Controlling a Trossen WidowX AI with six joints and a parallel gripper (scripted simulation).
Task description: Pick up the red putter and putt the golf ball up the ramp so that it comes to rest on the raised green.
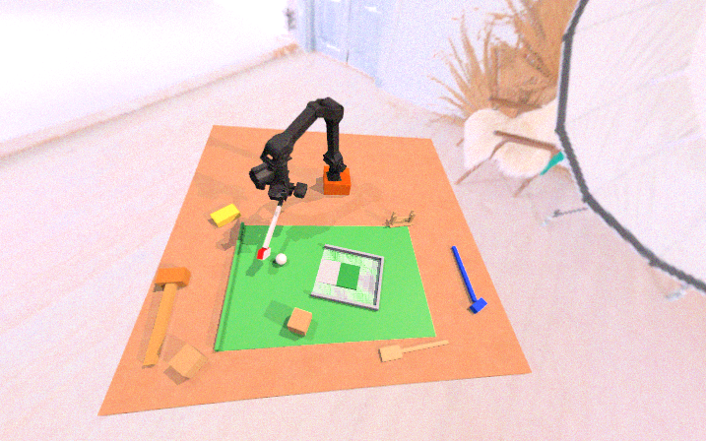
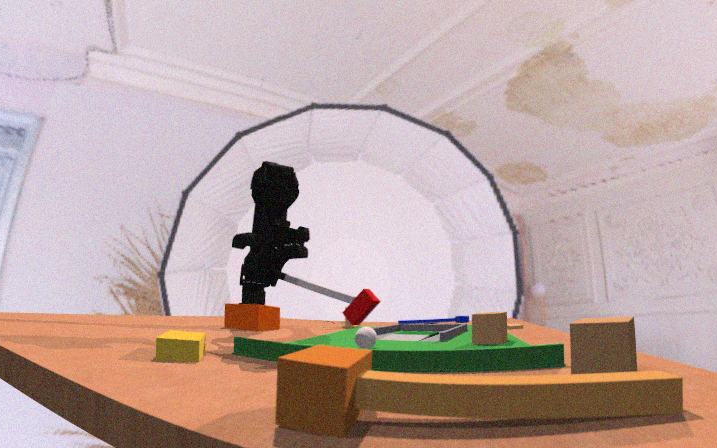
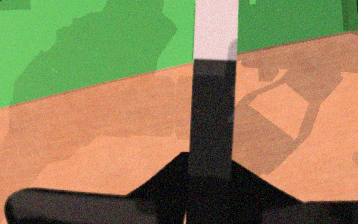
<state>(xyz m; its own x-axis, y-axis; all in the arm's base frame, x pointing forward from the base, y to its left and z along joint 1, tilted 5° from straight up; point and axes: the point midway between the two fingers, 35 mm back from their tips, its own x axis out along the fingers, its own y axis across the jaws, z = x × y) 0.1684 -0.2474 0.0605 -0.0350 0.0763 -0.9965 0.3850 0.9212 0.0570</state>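
Now: the red putter 110 mm ahead of my gripper tip and 40 mm to the right of it. The rest, counted from my gripper tip: white golf ball: 210 mm ahead, 30 mm to the right, 100 mm below; then wooden stand: 90 mm ahead, 520 mm to the left, 90 mm below; then yellow block: 40 mm behind, 240 mm to the right, 110 mm below.
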